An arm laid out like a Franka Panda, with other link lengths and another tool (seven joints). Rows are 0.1 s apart.
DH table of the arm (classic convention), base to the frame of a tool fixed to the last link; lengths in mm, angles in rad. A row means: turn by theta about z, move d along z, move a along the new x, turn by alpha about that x. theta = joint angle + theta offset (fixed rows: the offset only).
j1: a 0; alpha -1.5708; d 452.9; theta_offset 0
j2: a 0; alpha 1.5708; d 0; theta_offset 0
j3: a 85; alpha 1.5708; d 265.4; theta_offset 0
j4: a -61.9; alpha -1.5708; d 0; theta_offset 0
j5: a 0; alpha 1.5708; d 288; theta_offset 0
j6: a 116.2; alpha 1.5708; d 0; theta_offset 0
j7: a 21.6; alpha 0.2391; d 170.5; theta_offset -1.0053
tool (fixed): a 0; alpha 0; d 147.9; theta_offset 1.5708
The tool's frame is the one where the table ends.
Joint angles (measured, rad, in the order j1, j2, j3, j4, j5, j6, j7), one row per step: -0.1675, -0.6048, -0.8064, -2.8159, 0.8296, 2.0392, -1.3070; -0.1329, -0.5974, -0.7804, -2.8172, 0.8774, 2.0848, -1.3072; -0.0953, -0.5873, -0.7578, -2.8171, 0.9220, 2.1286, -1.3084; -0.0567, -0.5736, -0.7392, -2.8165, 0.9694, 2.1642, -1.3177; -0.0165, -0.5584, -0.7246, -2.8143, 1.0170, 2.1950, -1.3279; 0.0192, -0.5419, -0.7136, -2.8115, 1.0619, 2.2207, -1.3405; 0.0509, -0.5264, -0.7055, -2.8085, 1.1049, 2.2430, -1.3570; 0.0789, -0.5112, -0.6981, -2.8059, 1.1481, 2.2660, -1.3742
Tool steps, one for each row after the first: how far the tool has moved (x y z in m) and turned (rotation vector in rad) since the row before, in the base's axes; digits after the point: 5 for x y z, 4 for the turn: 0.01249, 0.00373, -0.00053, -0.0098, 0.0009, -0.0087; 0.01132, 0.00469, -0.00164, -0.0099, 0.0035, -0.0052; 0.01003, 0.00677, -0.00181, -0.0056, 0.0003, -0.0001; 0.00927, 0.00765, -0.00166, -0.0019, 0.0004, 0.0014; 0.00784, 0.00681, -0.00219, -0.0007, 0.0007, 0.0002; 0.00688, 0.00578, -0.00211, -0.0014, -0.0021, -0.0010; 0.00646, 0.00433, -0.00259, -0.0021, -0.0014, -0.0056
